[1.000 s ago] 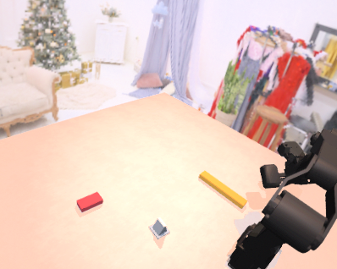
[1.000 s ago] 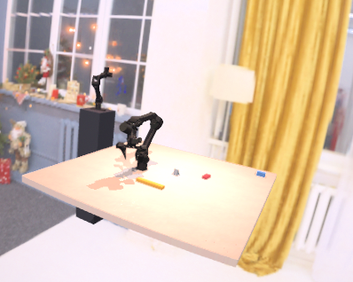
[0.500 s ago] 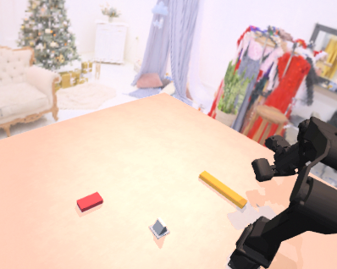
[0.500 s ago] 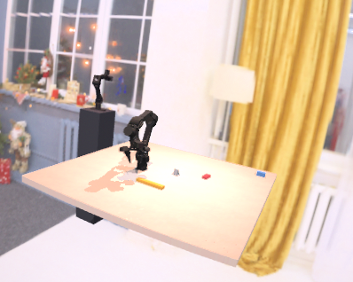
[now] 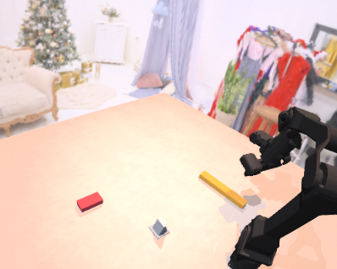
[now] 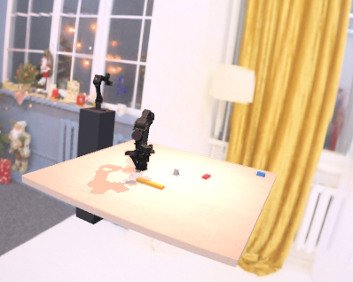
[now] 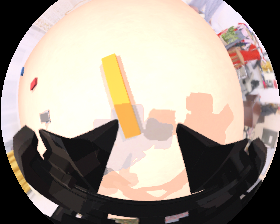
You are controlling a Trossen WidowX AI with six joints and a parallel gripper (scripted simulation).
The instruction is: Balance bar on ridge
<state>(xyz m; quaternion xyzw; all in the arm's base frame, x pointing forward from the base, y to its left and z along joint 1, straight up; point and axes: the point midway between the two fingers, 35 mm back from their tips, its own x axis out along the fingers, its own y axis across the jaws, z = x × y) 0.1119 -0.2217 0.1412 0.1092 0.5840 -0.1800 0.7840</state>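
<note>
Now: the bar 6 cm ahead of my gripper tip, 3 cm to the left of it and 10 cm below it. Round my gripper tip: blue block (62 cm ahead, 73 cm to the left, 9 cm below); red block (29 cm ahead, 40 cm to the left, 10 cm below).
</note>
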